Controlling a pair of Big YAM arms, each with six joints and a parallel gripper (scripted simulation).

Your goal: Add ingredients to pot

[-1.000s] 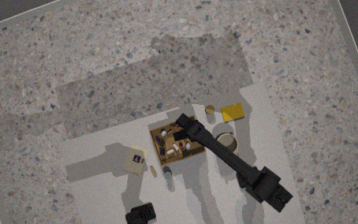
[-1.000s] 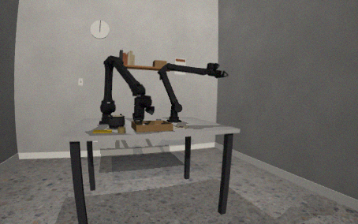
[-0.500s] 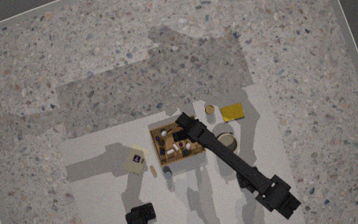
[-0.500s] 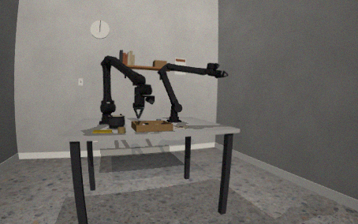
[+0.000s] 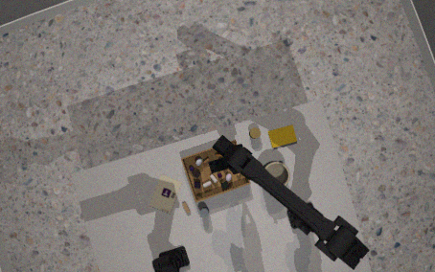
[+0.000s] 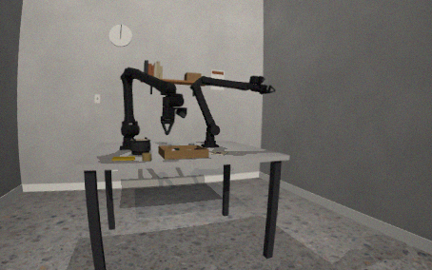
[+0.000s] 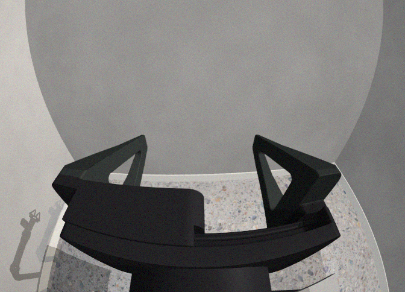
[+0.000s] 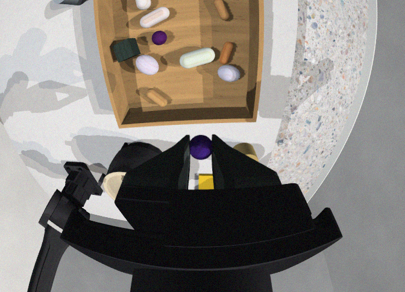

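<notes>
Now: right hand 130 mm past the dark pot, 150 mm to the left of it and 80 mm above it. Also, from my right hand: wooden crate: 20 mm behind, 100 mm to the left, 120 mm below; yellow block: 20 mm ahead, 240 mm to the right, 130 mm below; brass cylinder: 80 mm ahead, 120 mm to the right, 120 mm below.
</notes>
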